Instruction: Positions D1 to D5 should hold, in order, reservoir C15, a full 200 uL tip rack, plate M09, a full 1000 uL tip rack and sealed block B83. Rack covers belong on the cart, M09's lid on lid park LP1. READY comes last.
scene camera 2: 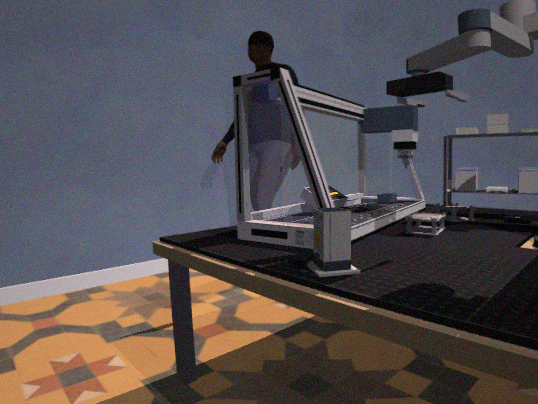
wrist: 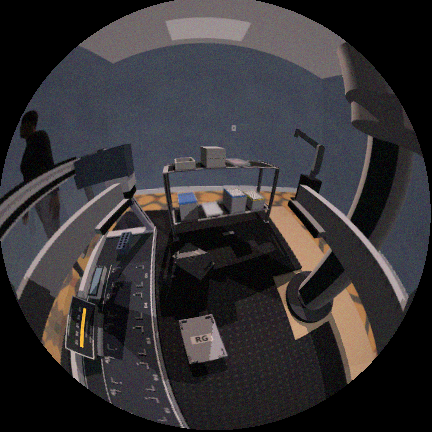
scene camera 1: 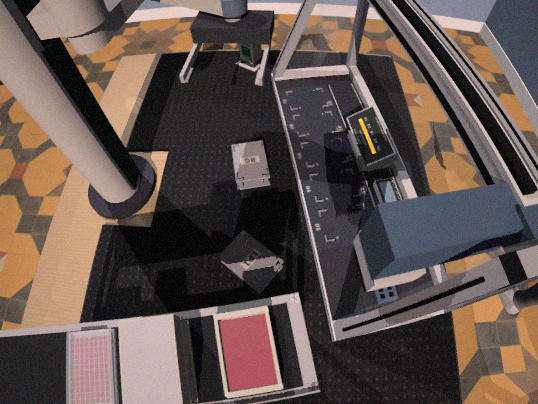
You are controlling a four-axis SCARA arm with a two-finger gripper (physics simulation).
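Observation:
My gripper (scene camera 1: 222, 81) (scene camera 2: 440, 101) (wrist: 207, 190) is open and empty, high above the table at the far end in scene camera 1. Positions D1 to D5 on the deck (scene camera 1: 332, 270) hold no labware. On the cart (scene camera 1: 302, 345) (wrist: 215, 170), a red-filled reservoir (scene camera 1: 249, 352) (wrist: 184, 163), a tall grey box (scene camera 1: 150, 355) (wrist: 212, 157) and a pink-welled plate (scene camera 1: 92, 367) (wrist: 237, 162) stand on top. Below are a blue-topped box (wrist: 188, 206), a flat pale item (wrist: 212, 209), and racks with blue (wrist: 234, 201) and yellow (wrist: 255, 201) markings. Lid park LP1 (scene camera 1: 252, 257) (wrist: 195, 262) is bare, partly in shadow.
The regrip stand RG (scene camera 1: 250, 162) (scene camera 2: 425, 224) (wrist: 202, 337) stands beside the deck. A display (scene camera 1: 370, 135) (wrist: 82, 327) and a blue pipetting head (scene camera 1: 445, 230) (scene camera 2: 390, 119) (wrist: 105, 165) rise over it. A small device (scene camera 1: 246, 52) (scene camera 2: 332, 240) stands near the deck's end. A person (scene camera 2: 270, 115) (wrist: 37, 155) stands behind.

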